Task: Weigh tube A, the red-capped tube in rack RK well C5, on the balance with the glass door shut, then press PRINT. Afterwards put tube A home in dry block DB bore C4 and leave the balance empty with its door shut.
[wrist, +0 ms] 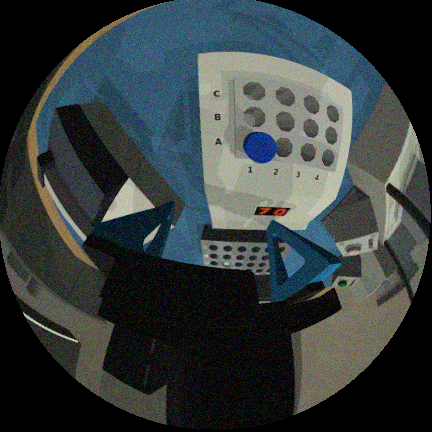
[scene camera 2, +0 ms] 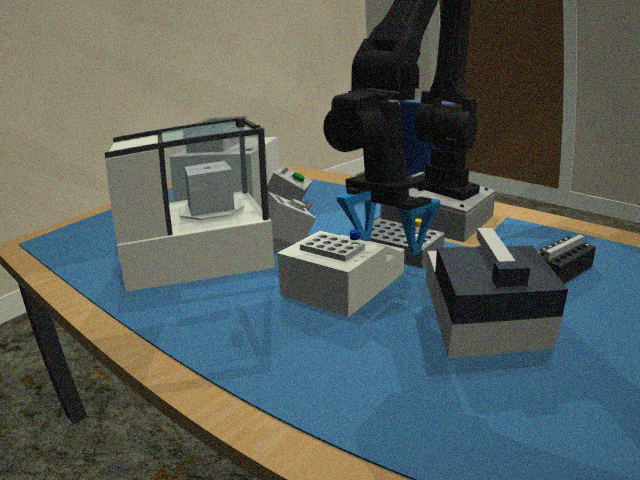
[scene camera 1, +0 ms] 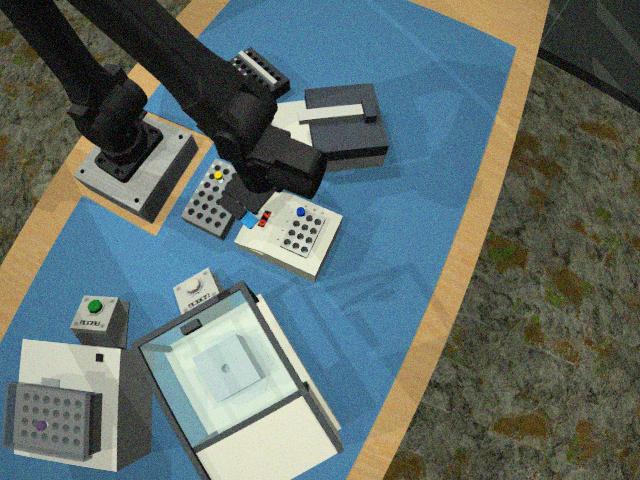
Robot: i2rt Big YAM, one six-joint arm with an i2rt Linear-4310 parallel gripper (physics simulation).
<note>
I see my gripper (scene camera 2: pixel 390 248), a glass-box balance (wrist: pixel 377 163), a green-button unit (wrist: pixel 348 273), a PRINT button (scene camera 1: pixel 204 285) and a white-and-dark device with lever (scene camera 1: pixel 344 122).
My gripper also shows in the wrist view (wrist: pixel 224 216) and in scene camera 1 (scene camera 1: pixel 270 196). The PRINT button shows as well in the wrist view (wrist: pixel 352 223). The white-and-dark device with lever is seen too in the wrist view (wrist: pixel 92 169).
</note>
